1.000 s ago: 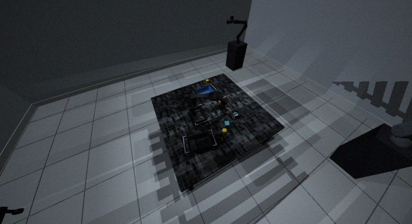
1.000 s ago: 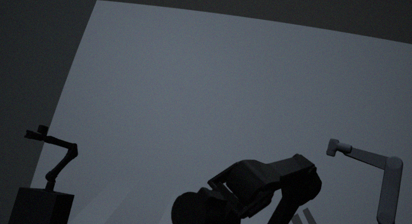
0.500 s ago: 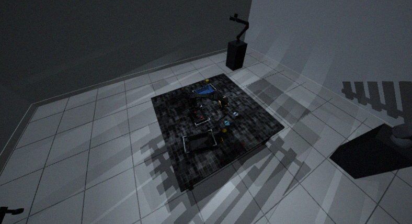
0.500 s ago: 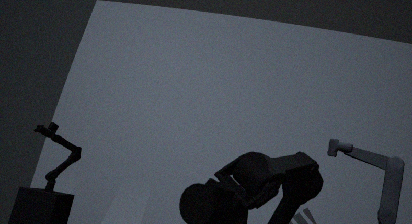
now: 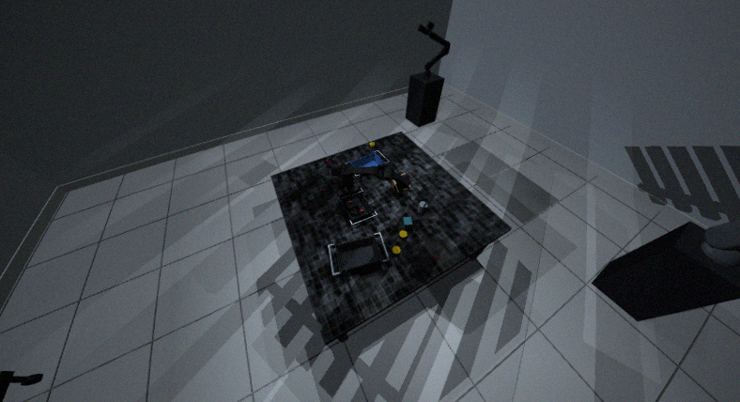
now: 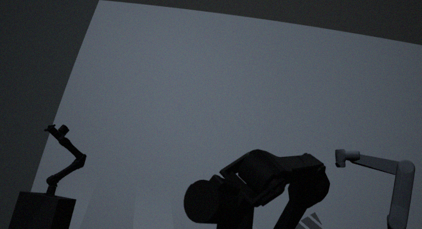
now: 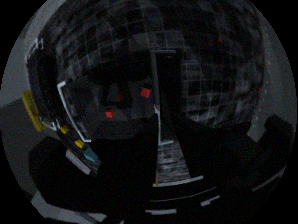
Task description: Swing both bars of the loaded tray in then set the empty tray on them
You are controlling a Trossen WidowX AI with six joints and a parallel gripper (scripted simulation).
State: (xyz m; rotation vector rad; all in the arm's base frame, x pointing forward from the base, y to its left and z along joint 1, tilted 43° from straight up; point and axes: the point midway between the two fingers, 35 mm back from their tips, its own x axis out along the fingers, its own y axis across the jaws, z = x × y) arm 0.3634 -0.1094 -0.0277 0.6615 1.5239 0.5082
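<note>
My gripper tip is 28 cm past the blue tray, 24 cm to the left of it and 4 cm above it. The rest, counted from my gripper tip: teal block: 22 cm behind, 38 cm to the left, 7 cm below; then pale disc: 37 cm behind, 34 cm to the left, 5 cm below.
</note>
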